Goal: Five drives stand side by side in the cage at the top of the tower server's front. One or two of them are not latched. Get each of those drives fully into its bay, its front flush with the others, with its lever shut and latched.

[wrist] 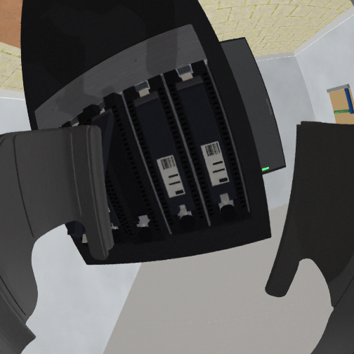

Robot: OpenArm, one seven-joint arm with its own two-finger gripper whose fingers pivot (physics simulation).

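Note:
The tower server (60, 45) fills the upper middle of the wrist view, its drive cage in front of me. The rightmost drive (199, 107) and the drive (155, 120) beside it show white labels and look seated side by side, their fronts about level. Left of them, the third bay looks dark, with a narrow dark-blue face (106, 131) slanting at its left side; whether this is a raised lever or a drive front I cannot tell. The drives farther left are mostly hidden behind my left finger. My gripper (185, 202) is open and empty, its fingers spread across the cage's lower part.
A dark box (257, 110) with a green light stands behind the server at the right. A tan box (342, 102) with a blue strip is at the right edge. Yellow brick patterning shows at the top, and a grey surface (200, 310) lies below the cage.

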